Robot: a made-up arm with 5 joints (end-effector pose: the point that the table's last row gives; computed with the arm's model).
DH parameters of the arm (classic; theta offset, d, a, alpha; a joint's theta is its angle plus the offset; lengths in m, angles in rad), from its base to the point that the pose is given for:
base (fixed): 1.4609 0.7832 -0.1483 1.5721
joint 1: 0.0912 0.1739 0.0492 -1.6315
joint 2: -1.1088 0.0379 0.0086 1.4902
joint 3: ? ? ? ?
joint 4: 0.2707 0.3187 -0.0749 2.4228
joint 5: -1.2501 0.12 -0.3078 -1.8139
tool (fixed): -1.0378 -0.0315 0 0
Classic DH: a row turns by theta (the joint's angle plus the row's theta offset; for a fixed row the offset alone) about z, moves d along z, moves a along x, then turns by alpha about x.
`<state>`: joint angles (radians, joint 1 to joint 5).
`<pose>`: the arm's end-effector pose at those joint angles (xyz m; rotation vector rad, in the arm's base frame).
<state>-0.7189 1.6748 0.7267 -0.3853 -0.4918</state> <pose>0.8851 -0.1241 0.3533 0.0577 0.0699 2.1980</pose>
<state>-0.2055 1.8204 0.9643 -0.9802 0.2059</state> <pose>0.5488 0.1907 0.1384 1.3568 0.6856 2.0453</pose>
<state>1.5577 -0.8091 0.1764 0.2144 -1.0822</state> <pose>-0.3226 -0.1660 0.3735 0.3756 0.2491 0.0305</pose>
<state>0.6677 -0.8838 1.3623 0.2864 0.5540</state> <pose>0.0625 -0.5249 0.0671 0.0511 -1.6708 -0.6371</pose>
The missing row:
joint 3: 1.28 0.2874 -0.2335 -1.2202
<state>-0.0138 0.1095 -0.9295 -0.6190 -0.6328</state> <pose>0.0752 -0.9376 0.9772 -0.2263 1.1272 0.5864</pose>
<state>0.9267 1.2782 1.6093 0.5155 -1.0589</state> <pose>0.7451 -0.0504 0.7144 0.5571 -1.8608 -0.6337</pose>
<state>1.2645 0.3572 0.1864 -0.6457 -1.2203</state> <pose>0.4775 -0.2861 0.1792 0.4079 -0.6656 0.7808</pose>
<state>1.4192 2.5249 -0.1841 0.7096 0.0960</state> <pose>0.5257 -0.2925 1.5358 0.4191 2.5231 -1.3882</pose>
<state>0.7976 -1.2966 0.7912 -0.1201 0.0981</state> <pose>-0.3901 -0.0510 0.1697 0.4200 -0.6201 -1.0221</pose>
